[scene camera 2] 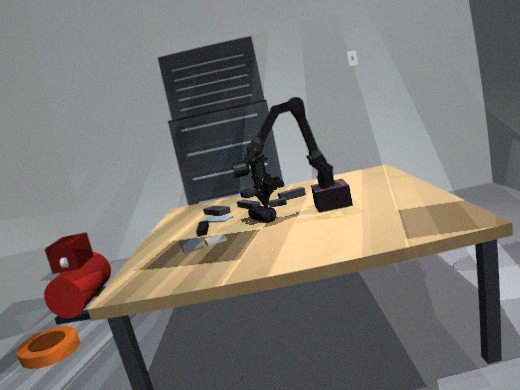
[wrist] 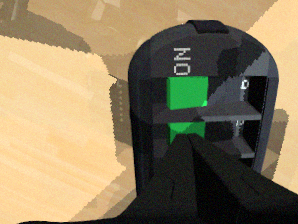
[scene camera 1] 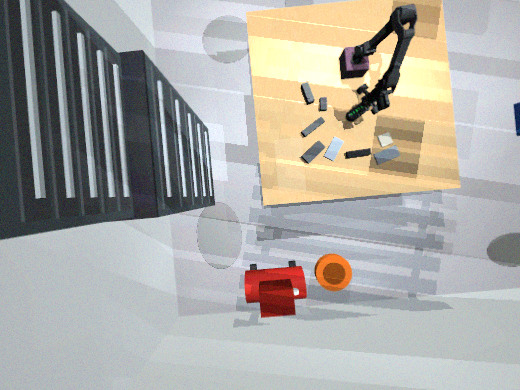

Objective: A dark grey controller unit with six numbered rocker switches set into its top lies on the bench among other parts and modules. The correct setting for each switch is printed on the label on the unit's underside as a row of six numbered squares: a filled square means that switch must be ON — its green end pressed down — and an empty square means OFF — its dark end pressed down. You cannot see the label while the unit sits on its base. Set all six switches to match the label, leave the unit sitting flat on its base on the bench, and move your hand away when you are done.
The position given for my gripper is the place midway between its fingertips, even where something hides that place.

My gripper [scene camera 2: 266, 208] is shut, holding nothing.
My gripper shows as well in the wrist view [wrist: 185, 143].
